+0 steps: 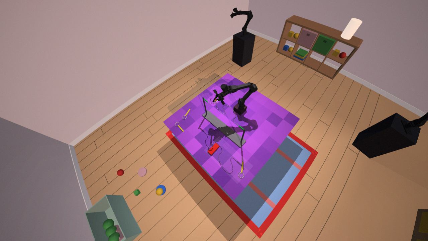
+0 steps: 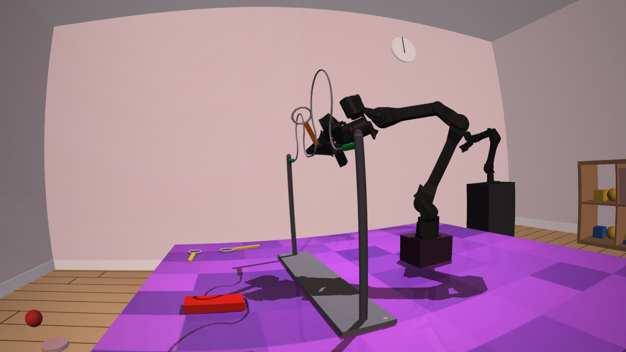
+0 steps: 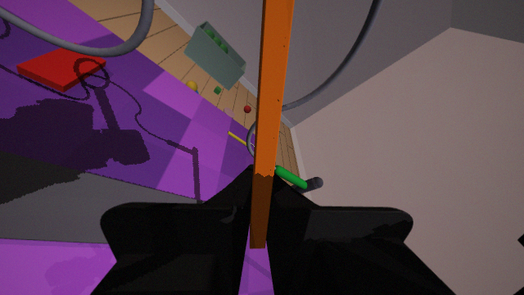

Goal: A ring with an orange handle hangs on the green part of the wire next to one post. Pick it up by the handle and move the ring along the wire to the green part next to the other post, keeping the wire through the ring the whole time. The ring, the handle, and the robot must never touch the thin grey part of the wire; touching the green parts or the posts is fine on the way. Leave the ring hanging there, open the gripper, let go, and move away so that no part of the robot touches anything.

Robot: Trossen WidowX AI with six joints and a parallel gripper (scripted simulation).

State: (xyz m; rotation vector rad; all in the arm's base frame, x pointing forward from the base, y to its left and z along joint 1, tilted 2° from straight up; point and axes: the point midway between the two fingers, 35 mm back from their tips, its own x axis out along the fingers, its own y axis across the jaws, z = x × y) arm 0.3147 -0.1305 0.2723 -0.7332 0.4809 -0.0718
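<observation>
Now: the ring with orange handle 70 mm above my gripper tip and 60 mm to the left of it. The rest, counted from my gripper tip: red block 340 mm below, 320 mm to the left, 270 mm ahead.
</observation>
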